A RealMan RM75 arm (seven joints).
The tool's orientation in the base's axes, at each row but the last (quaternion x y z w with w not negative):
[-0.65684 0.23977 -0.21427 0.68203]
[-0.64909 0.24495 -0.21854 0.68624]
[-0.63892 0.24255 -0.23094 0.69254]
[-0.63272 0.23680 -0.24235 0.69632]
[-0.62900 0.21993 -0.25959 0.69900]
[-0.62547 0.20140 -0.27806 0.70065]
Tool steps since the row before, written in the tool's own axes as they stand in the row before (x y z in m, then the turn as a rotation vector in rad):
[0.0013 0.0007 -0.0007 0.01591 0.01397 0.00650]
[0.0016 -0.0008 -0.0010 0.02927 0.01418 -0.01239]
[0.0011 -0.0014 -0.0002 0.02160 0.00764 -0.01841]
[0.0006 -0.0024 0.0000 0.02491 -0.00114 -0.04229]
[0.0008 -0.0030 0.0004 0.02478 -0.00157 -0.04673]
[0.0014 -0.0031 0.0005 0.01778 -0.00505 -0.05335]
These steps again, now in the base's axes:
[0.0006 -0.0013 -0.0008 0.01626 -0.00387 -0.01453]
[0.0006 -0.0018 0.0007 0.01503 -0.02692 -0.01615]
[0.0007 -0.0010 0.0013 0.00521 -0.02725 -0.00971]
[0.0004 -0.0006 0.0024 -0.00777 -0.04837 -0.00313]
[0.0006 -0.0004 0.0030 -0.01072 -0.05172 -0.00320]
[0.0010 -0.0007 0.0032 -0.02072 -0.05251 -0.00112]

